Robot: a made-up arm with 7 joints. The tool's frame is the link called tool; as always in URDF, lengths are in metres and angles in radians. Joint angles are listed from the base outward.
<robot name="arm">
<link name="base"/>
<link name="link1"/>
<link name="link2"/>
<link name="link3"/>
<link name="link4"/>
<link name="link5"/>
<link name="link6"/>
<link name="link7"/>
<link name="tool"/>
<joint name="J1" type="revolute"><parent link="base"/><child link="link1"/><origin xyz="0 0 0.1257" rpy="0 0 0"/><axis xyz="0 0 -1"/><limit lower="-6.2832" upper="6.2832"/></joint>
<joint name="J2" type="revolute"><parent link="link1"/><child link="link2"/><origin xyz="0 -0.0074 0.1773" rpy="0 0 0"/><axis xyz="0 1 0"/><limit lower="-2.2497" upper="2.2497"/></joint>
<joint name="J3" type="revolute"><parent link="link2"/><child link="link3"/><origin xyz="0 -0.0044 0.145" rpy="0 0 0"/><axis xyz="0 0 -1"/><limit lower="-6.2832" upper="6.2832"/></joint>
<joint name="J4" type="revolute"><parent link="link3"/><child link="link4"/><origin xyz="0 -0.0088 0.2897" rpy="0 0 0"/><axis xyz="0 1 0"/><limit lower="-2.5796" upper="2.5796"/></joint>
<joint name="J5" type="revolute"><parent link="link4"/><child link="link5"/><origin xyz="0 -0.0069 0.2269" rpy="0 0 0"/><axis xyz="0 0 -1"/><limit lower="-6.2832" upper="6.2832"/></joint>
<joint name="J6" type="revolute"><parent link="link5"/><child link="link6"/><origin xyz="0 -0.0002 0.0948" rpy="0 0 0"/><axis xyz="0 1 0"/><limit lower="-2.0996" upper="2.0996"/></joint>
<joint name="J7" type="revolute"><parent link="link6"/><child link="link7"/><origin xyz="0 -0.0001 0.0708" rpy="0 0 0"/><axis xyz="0 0 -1"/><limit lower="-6.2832" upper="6.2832"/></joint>
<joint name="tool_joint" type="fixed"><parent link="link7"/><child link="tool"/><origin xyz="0 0 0" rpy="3.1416 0 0"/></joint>
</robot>
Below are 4 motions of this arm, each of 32 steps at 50 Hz.
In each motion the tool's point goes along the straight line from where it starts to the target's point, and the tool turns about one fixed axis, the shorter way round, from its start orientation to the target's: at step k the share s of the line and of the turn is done. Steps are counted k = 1, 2, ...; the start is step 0. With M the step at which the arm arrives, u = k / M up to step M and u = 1 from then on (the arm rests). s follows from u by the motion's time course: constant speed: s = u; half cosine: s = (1 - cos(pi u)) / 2; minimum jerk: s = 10 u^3 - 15 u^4 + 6 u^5.
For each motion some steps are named. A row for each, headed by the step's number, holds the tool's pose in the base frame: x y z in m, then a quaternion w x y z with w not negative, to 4 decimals.
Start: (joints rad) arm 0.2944 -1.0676 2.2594 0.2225 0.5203 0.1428 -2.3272
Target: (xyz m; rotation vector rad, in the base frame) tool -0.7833 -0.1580 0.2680 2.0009 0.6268 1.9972
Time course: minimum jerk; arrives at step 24
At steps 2, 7, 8, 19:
2: -0.7395 0.1477 0.6272 0.1444 -0.7438 0.2323 -0.6098
7: -0.7460 0.1025 0.5740 0.1057 -0.7487 0.1673 -0.6327
8: -0.7485 0.0848 0.5532 0.0904 -0.7493 0.1415 -0.6406
19: -0.7805 -0.1382 0.2913 0.1055 0.6958 0.1863 0.6855

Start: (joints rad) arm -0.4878 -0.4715 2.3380 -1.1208 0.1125 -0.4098 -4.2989
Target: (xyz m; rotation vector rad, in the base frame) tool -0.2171 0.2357 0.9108 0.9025 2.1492 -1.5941
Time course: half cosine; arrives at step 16
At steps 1, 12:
1: -0.1629 0.2045 0.9268 0.1678 0.4341 0.7035 -0.5371
12: -0.2091 0.2311 0.9132 0.1598 0.3335 0.7452 -0.5550

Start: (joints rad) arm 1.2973 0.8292 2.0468 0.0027 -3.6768 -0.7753 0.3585
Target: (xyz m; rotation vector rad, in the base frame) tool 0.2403 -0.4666 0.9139 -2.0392 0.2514 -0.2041
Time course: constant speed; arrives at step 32
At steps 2, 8, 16, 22, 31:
2: 0.1142 -0.5733 0.8598 0.4773 -0.8375 0.1595 -0.2130
8: 0.1394 -0.5520 0.8707 0.4852 -0.8410 0.1487 -0.1877
16: 0.1730 -0.5235 0.8851 0.4952 -0.8445 0.1342 -0.1536
22: 0.1983 -0.5022 0.8959 0.5021 -0.8464 0.1231 -0.1279
31: 0.2361 -0.4702 0.9121 0.5118 -0.8478 0.1064 -0.0892

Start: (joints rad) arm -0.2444 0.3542 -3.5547 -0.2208 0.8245 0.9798 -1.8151
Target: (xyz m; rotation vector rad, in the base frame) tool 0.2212 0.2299 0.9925 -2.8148 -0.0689 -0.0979
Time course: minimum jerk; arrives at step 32
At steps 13, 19, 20, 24, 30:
13: 0.2511 0.1605 1.0276 0.0766 -0.8846 0.4108 -0.2069
19: 0.2358 0.1960 1.0097 0.1236 -0.9654 0.1944 -0.1224
20: 0.2334 0.2015 1.0069 0.1303 -0.9725 0.1595 -0.1085
24: 0.2258 0.2192 0.9979 0.1504 -0.9856 0.0452 -0.0625
30: 0.2213 0.2297 0.9926 0.1612 -0.9860 -0.0226 -0.0349

